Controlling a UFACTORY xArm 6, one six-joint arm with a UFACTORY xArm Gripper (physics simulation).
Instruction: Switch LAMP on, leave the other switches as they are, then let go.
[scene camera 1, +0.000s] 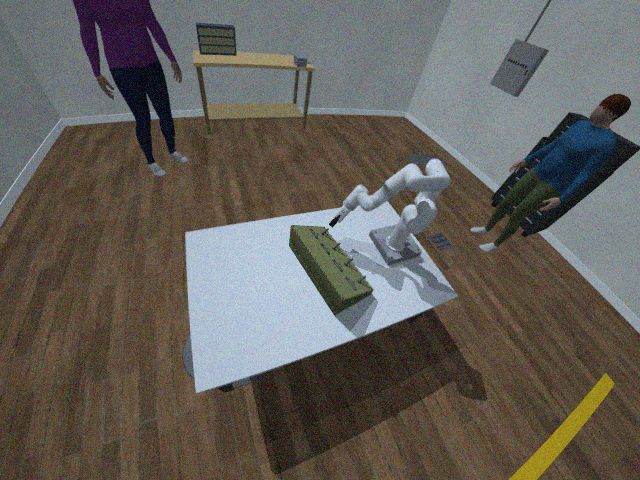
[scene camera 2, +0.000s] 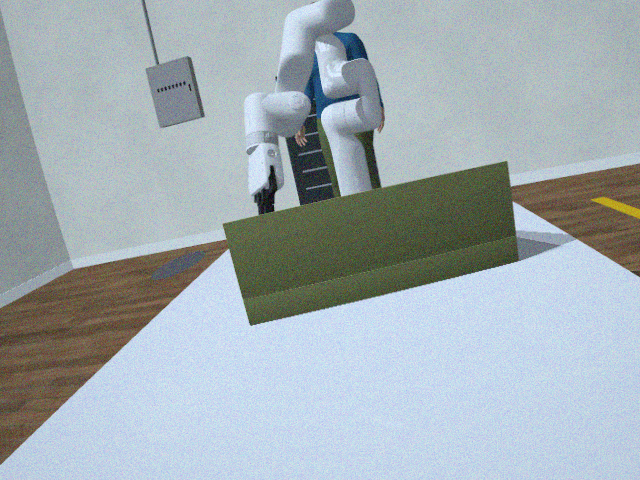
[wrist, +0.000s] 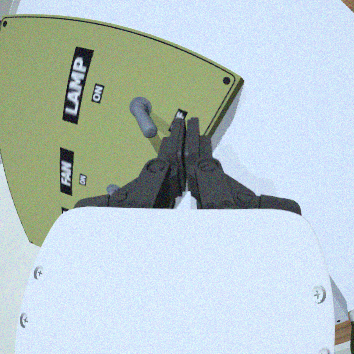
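A green switch box stands on the table; scene camera 2 sees its back. The LAMP lever is at the box's far end in scene camera 1. In the wrist view its tip leans to the side of the OFF label, away from the ON label. My gripper is shut and empty. In the wrist view its fingertips are on the OFF side of the lever, a small gap away, and partly cover the OFF label. Whether they touch the panel is unclear.
The FAN lever is partly hidden beside my left finger linkage. More levers stand in a row along the box. The robot base is on the same white table. Two people stand beyond the table.
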